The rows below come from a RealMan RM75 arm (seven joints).
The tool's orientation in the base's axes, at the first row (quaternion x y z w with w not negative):
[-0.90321, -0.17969, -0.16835, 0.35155]
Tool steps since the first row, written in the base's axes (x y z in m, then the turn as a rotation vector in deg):
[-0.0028, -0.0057, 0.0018, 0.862, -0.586, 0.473]
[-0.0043, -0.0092, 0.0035, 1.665, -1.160, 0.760]
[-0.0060, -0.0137, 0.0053, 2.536, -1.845, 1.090]
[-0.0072, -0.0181, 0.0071, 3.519, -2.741, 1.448]
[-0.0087, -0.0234, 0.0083, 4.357, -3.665, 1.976]
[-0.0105, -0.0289, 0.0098, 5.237, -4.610, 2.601]
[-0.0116, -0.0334, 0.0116, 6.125, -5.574, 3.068]
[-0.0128, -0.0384, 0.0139, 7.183, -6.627, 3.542]
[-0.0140, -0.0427, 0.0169, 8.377, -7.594, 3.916]
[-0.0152, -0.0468, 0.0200, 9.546, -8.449, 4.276]
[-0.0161, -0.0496, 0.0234, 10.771, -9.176, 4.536]
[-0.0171, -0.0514, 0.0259, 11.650, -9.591, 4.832]
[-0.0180, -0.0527, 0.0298, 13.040, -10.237, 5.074]
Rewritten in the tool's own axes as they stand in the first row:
[-0.0029, 0.0016, -0.0057, 0.840, 0.513, -0.584]
[-0.0042, 0.0024, -0.0096, 1.551, 1.099, -1.040]
[-0.0058, 0.0037, -0.0143, 2.317, 1.767, -1.591]
[-0.0070, 0.0052, -0.0188, 3.150, 2.613, -2.289]
[-0.0089, 0.0075, -0.0236, 3.923, 3.317, -3.150]
[-0.0110, 0.0096, -0.0288, 4.771, 3.998, -4.086]
[-0.0121, 0.0112, -0.0334, 5.553, 4.787, -4.924]
[-0.0132, 0.0128, -0.0387, 6.470, 5.708, -5.798]
[-0.0138, 0.0135, -0.0440, 7.481, 6.687, -6.519]
[-0.0144, 0.0140, -0.0492, 8.487, 7.587, -7.156]
[-0.0143, 0.0136, -0.0537, 9.525, 8.480, -7.625]
[-0.0145, 0.0129, -0.0568, 10.339, 8.985, -7.964]
[-0.0139, 0.0112, -0.0606, 11.532, 9.907, -8.334]

